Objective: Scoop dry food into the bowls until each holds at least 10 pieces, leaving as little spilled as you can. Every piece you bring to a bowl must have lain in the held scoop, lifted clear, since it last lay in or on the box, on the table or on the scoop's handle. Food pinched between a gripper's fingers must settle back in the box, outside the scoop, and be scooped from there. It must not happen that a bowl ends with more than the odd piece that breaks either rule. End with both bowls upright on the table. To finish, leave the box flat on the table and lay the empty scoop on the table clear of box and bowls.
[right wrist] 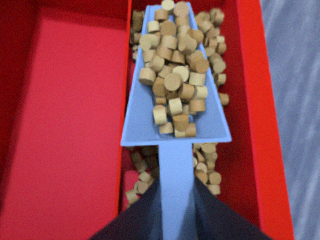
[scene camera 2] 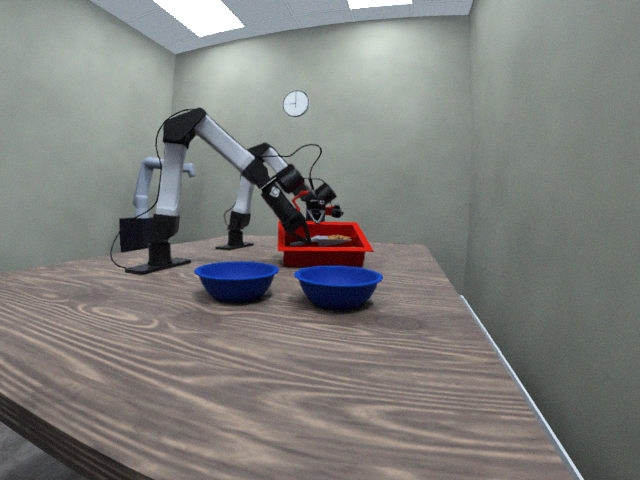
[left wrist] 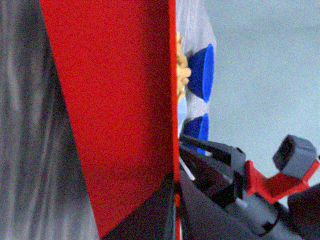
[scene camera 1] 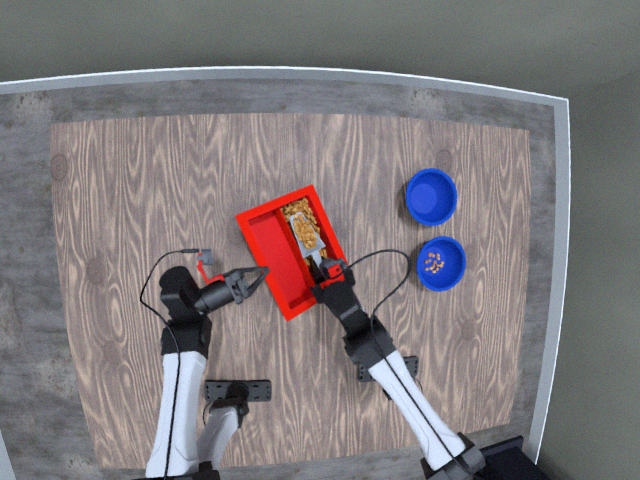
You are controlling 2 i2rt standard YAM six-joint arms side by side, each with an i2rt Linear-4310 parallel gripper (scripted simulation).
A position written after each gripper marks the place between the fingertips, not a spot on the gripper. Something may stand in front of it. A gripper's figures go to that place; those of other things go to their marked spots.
Scene:
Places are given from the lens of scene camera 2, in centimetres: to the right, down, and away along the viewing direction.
right gripper [scene camera 2: 309, 242]: -3, 1, 90
red box [scene camera 2: 342, 254]: 7, 4, 87
blue bowl [scene camera 2: 332, 287]: 2, 8, 47
blue bowl [scene camera 2: 225, 281]: -16, 7, 49

